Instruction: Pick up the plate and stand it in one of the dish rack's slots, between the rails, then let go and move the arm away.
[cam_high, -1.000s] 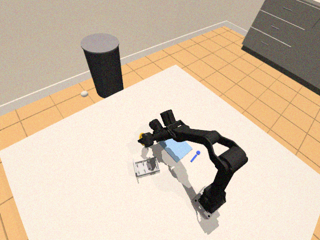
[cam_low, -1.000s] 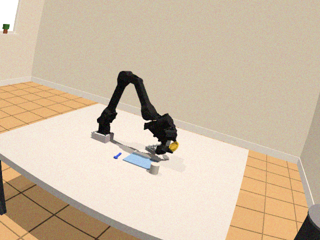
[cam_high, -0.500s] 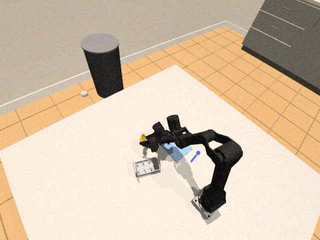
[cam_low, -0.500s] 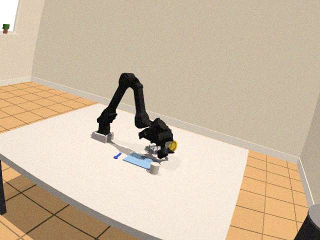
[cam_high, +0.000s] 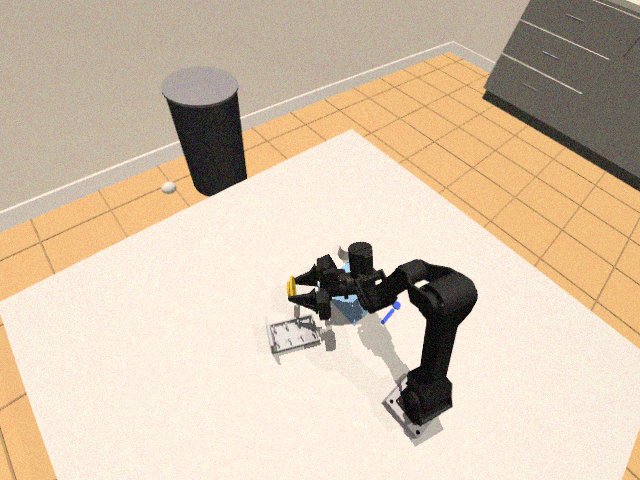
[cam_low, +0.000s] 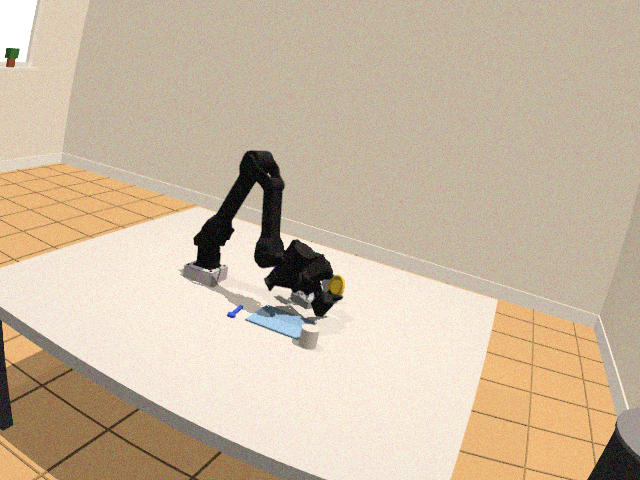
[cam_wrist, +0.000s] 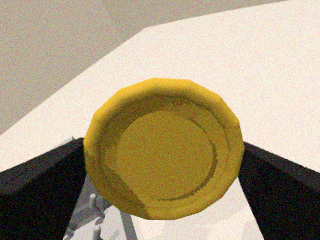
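Now: gripper tip 8 cm past the grey dish rack, 6 cm above it and 4 cm to the right of it. The rest, counted from my gripper tip: white cup (23 cm to the right, 6 cm below, 3 cm ahead); yellow plate (1 cm to the right); light blue mat (16 cm to the right, 8 cm below, 8 cm behind).
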